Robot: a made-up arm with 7 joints. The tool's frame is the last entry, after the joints. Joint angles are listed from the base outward.
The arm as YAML. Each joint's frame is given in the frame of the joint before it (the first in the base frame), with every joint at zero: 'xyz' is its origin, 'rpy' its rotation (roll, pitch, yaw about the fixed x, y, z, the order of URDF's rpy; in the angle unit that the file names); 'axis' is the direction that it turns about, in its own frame. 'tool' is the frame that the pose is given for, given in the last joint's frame.
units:
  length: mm
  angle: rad
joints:
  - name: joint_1
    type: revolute
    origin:
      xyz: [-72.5, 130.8, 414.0]
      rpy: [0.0, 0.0, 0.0]
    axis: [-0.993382, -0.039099, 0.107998]
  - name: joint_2
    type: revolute
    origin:
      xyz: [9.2, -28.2, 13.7]
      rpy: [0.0, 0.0, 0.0]
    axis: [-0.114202, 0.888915, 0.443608]
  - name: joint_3
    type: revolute
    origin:
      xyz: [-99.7, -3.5, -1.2]
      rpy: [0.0, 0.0, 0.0]
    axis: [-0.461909, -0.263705, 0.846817]
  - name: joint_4
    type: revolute
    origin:
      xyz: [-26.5, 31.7, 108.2]
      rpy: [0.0, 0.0, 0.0]
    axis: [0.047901, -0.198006, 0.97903]
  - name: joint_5
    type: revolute
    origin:
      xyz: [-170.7, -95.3, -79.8]
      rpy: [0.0, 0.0, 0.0]
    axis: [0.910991, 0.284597, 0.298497]
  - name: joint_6
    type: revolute
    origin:
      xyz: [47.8, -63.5, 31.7]
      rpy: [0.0, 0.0, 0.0]
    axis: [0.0, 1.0, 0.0]
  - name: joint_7
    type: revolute
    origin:
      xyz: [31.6, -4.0, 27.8]
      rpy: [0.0, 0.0, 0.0]
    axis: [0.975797, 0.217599, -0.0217]
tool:
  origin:
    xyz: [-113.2, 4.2, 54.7]
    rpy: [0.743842, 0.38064, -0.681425]
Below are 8 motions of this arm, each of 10 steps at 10 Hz.
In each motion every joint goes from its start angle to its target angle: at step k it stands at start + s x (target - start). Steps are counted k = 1, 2, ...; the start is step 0. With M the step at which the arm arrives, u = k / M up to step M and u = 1 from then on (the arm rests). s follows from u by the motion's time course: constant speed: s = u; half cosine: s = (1 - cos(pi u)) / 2; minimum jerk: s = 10 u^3 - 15 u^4 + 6 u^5.
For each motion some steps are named. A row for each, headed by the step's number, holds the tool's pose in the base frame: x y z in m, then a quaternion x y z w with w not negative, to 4 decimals.
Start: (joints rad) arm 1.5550 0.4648 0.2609 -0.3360 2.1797 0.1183 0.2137
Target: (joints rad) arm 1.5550 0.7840 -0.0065 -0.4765 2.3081 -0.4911 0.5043
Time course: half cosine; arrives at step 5
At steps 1, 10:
1: -0.3087 0.1452 0.6450 0.4371 0.4339 -0.6288 0.4746
10: -0.3853 0.2706 0.5865 0.7122 0.0598 -0.5697 0.4058

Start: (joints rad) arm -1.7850 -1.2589 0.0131 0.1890 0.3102 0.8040 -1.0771
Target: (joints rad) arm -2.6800 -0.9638 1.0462 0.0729 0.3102 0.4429 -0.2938
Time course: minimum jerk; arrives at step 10
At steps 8, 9, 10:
8: -0.3560 0.2349 0.4454 0.8909 0.1205 -0.3937 0.1920
9: -0.3579 0.2329 0.4405 0.8995 0.1169 -0.3820 0.1769
10: -0.3582 0.2325 0.4397 0.9010 0.1162 -0.3799 0.1743

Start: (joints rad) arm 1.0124 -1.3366 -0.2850 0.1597 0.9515 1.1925 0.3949
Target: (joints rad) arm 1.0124 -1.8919 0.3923 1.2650 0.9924 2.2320 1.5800
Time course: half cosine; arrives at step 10
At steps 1, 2, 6, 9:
1: -0.1419 -0.0765 0.4100 0.2137 0.3626 -0.1933 0.8863
2: -0.1254 -0.0628 0.4300 0.1610 0.3746 -0.2406 0.8808
6: -0.0510 0.0930 0.5014 -0.0325 0.1340 -0.7198 0.6804
9: -0.0305 0.1722 0.4968 0.0596 -0.2021 -0.8663 0.4529

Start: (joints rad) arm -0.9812 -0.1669 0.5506 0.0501 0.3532 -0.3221 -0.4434
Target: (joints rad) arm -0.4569 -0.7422 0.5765 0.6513 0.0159 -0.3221 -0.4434
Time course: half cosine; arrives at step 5
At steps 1, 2, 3, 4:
1: -0.3659 -0.0268 0.2876 0.6957 -0.1767 -0.1598 0.6776
2: -0.3486 -0.0263 0.2931 0.6170 -0.2769 -0.1143 0.7277
3: -0.3249 -0.0296 0.3039 0.5020 -0.3920 -0.0441 0.7697
4: -0.3051 -0.0336 0.3169 0.3976 -0.4748 0.0229 0.7848

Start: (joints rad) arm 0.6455 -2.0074 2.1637 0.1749 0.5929 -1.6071 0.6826
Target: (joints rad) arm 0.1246 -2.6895 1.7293 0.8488 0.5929 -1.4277 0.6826
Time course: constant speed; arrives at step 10
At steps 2, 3, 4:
2: -0.2515 0.0594 0.4195 -0.2736 -0.1110 0.5302 0.7948
3: -0.2474 0.0668 0.4092 -0.2549 -0.1444 0.5052 0.8118
4: -0.2430 0.0750 0.4007 -0.2349 -0.1763 0.4791 0.8272

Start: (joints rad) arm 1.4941 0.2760 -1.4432 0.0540 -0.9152 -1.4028 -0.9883
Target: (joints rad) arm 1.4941 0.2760 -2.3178 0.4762 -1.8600 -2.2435 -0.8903
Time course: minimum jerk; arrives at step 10
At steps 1, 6, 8, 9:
1: -0.3535 0.2678 0.3994 -0.7223 -0.6586 0.1083 0.1813
6: -0.3265 0.2818 0.4257 -0.7889 -0.4848 0.3500 0.1417
8: -0.3112 0.2938 0.4379 -0.7990 -0.3890 0.4238 0.1753
9: -0.3077 0.2961 0.4403 -0.7994 -0.3698 0.4360 0.1849

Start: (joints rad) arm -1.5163 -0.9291 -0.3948 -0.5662 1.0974 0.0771 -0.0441
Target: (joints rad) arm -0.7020 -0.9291 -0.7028 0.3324 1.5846 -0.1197 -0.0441
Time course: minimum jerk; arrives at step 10
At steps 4, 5, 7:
4: -0.3092 0.3866 0.4373 -0.9300 0.0459 0.1241 0.3429
5: -0.2934 0.3827 0.3675 -0.9624 0.0587 0.0434 0.2618
7: -0.2544 0.3350 0.2557 -0.9869 0.0407 -0.1099 0.1110

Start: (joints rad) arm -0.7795 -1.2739 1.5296 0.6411 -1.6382 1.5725 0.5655
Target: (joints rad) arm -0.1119 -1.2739 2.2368 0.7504 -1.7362 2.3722 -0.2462
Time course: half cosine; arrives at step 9
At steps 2, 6, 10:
2: -0.2946 0.2488 0.3575 0.3129 -0.6082 -0.5704 0.4548
6: -0.2656 0.2220 0.3505 -0.0208 -0.7238 -0.5030 0.4719
10: -0.2545 0.2168 0.3431 -0.1539 -0.7591 -0.4596 0.4346

